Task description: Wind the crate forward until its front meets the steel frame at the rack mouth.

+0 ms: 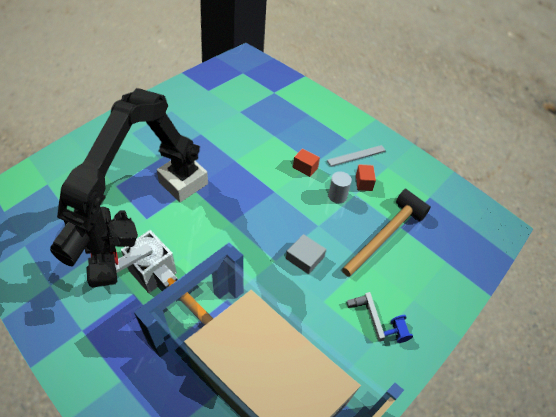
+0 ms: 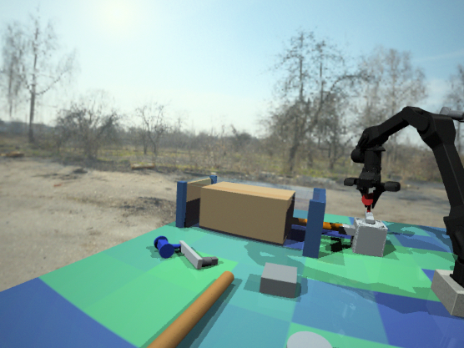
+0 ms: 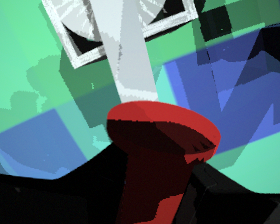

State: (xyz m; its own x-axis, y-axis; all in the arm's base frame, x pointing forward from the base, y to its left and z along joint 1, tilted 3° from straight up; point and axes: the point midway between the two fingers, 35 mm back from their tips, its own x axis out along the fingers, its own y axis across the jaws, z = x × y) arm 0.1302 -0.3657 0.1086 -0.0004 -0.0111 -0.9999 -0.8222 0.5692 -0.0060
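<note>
The blue frame lies 18 cm ahead of my gripper tip, 9 cm to the left of it and 1 cm below it. The rest, counted from my gripper tip: grey winch: 1 cm ahead, 9 cm to the left, 8 cm below; red knob: 2 cm above; red-knobbed crank: 1 cm ahead, 4 cm to the left, 1 cm below.
</note>
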